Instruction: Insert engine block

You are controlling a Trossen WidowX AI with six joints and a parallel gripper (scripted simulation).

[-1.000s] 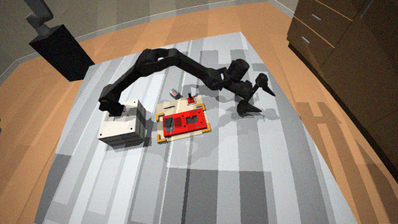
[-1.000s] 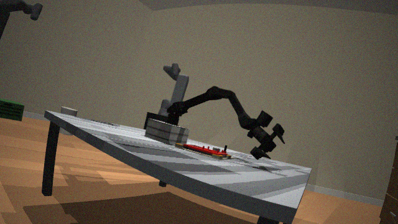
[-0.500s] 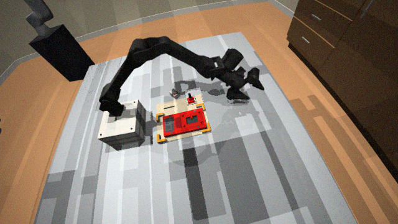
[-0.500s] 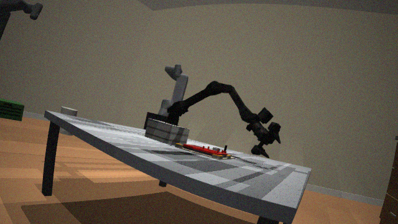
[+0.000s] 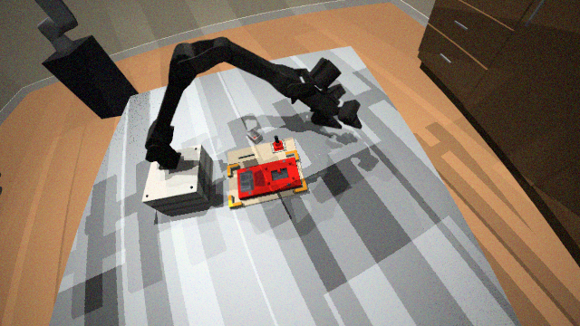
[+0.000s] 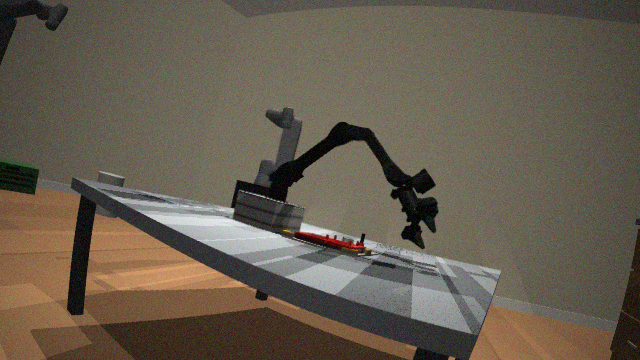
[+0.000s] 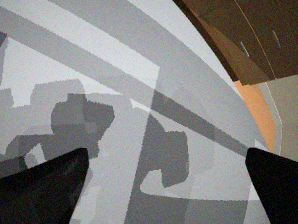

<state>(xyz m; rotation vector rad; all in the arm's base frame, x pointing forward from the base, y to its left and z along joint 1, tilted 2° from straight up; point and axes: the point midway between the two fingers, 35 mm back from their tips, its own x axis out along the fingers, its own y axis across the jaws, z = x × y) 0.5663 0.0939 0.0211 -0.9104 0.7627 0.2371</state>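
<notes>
My gripper tip is 330 mm past the grey engine block, 60 mm to the right of it and 80 mm above it.
</notes>
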